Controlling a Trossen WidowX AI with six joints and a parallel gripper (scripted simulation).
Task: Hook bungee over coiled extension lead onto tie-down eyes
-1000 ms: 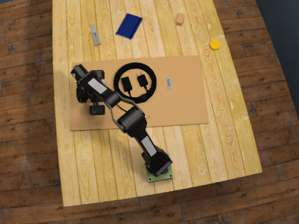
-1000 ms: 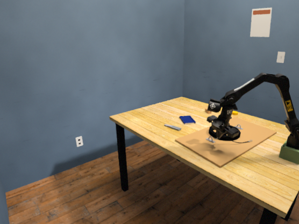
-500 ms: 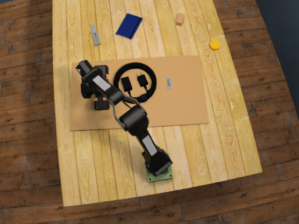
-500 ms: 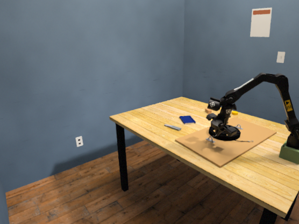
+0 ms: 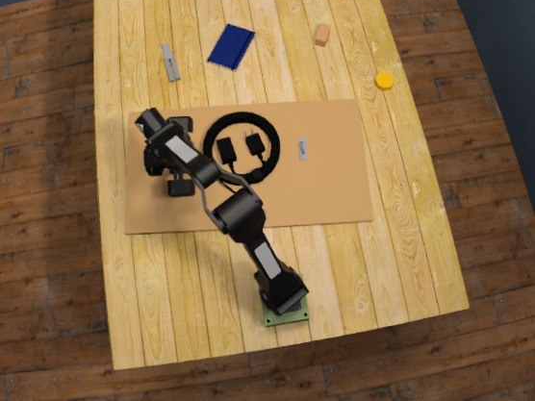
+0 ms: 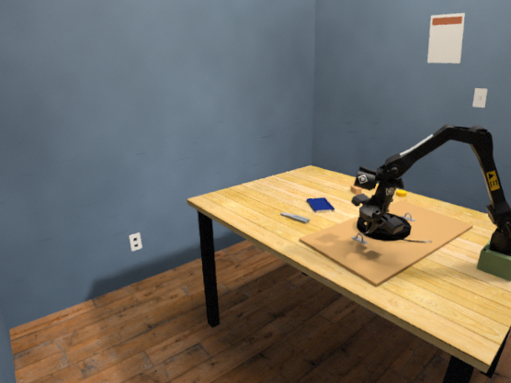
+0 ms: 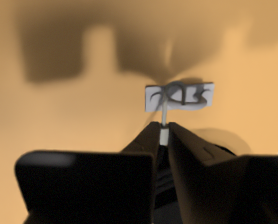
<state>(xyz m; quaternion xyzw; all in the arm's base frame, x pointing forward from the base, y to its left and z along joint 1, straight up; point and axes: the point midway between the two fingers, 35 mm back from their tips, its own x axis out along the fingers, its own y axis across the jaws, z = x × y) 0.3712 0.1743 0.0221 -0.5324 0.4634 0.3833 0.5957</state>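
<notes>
The black coiled extension lead is 140 mm to the right of my hand, 60 mm below it and 30 mm ahead of it. Round my hand: tan block 430 mm to the right, 340 mm ahead, 70 mm below; then board 150 mm to the right, 80 mm below, 10 mm behind; then yellow disc 570 mm to the right, 160 mm ahead, 80 mm below.
</notes>
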